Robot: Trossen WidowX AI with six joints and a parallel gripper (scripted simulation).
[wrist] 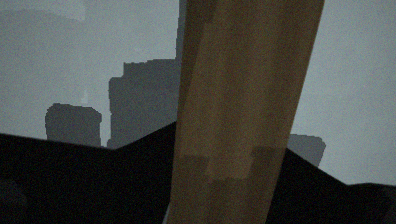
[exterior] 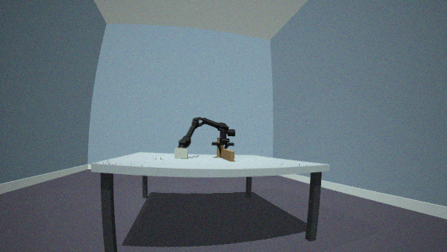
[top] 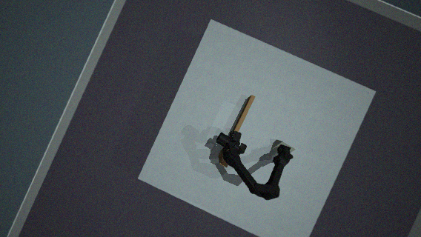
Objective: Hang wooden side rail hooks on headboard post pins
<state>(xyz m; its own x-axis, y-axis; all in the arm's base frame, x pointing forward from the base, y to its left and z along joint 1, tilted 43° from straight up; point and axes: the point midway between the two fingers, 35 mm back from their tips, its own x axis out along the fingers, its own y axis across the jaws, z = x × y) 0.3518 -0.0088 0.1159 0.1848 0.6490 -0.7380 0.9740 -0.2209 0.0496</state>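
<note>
My gripper tip is 10 mm short of the headboard post, 110 mm to the right of it and 50 mm below it.
</note>
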